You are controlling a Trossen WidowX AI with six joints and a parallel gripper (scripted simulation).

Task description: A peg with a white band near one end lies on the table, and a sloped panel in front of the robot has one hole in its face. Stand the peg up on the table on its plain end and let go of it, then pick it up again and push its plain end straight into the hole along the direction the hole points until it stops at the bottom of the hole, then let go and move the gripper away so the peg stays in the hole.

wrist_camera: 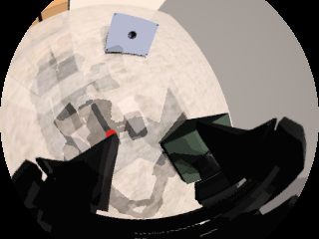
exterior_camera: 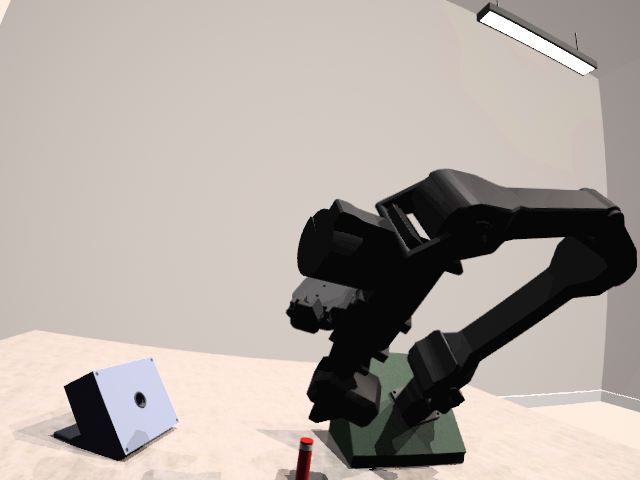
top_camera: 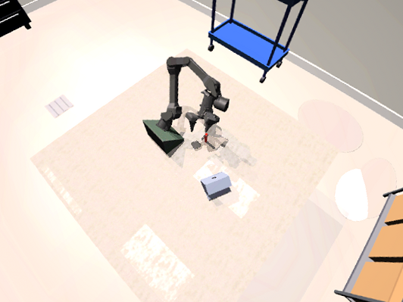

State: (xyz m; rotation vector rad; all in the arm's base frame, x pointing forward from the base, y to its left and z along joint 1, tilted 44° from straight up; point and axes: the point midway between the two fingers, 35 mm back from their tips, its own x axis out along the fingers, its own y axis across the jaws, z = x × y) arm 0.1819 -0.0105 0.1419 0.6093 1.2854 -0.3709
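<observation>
Now: the peg 30 mm ahead of my gripper tip, 40 mm to the left of it and 70 mm below it. The rest, counted from my gripper tip: sloped panel: 220 mm ahead, 160 mm to the right, 80 mm below.
</observation>
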